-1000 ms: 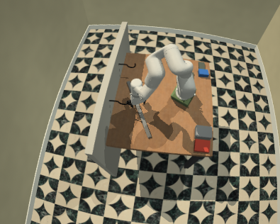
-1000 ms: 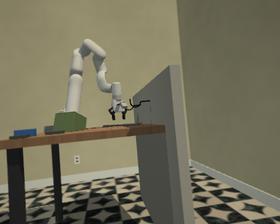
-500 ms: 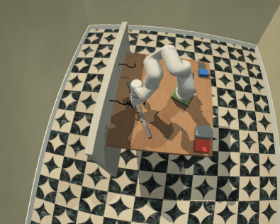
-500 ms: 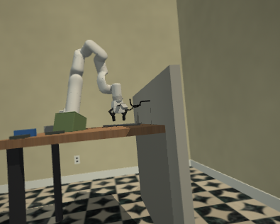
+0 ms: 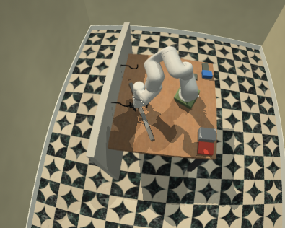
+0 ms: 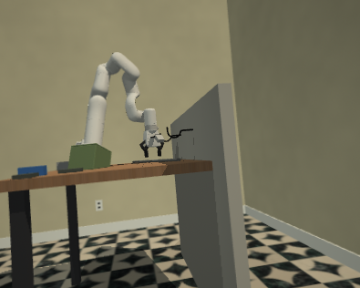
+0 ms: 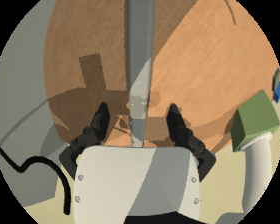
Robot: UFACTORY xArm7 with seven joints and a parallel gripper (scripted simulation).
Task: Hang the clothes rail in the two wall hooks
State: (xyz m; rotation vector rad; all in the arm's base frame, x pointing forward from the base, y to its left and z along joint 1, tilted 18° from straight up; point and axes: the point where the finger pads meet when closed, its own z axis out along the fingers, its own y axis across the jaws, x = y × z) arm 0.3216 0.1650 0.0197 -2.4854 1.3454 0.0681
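My gripper is now 3 cm above the clothes rail. Round my hand: grey wall panel (28 cm below, 23 cm ahead, 9 cm to the right); then grey box (53 cm behind, 9 cm to the left, 2 cm below); then red block (54 cm behind, 19 cm to the left, 3 cm below).
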